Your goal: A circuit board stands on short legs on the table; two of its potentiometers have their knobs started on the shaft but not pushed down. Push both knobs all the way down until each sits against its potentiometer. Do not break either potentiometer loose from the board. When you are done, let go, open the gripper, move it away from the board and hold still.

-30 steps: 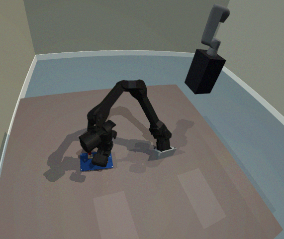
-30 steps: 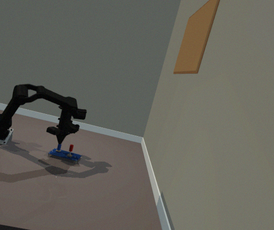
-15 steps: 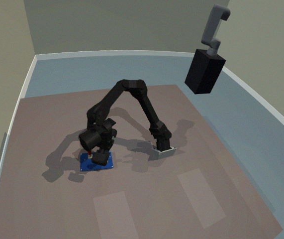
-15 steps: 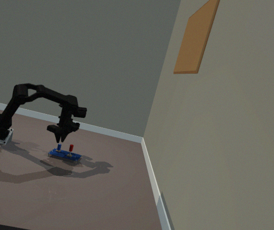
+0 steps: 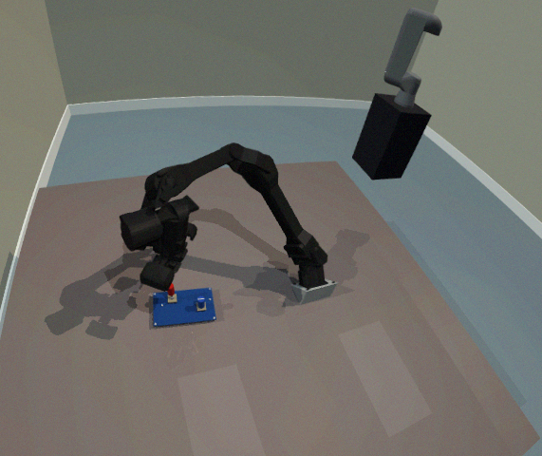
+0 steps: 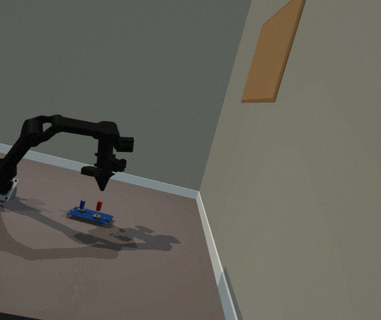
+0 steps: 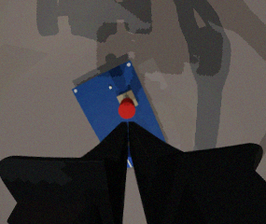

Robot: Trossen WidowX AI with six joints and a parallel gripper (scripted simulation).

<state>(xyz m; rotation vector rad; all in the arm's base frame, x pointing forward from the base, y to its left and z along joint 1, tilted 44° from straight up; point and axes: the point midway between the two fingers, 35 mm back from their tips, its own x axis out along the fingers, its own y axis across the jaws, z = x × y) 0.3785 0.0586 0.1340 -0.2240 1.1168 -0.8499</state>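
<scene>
Right now the red knob is 70 mm below my gripper tip. Also, from my gripper tip: blue knob (80 mm below, 70 mm behind, 40 mm to the left).
</scene>
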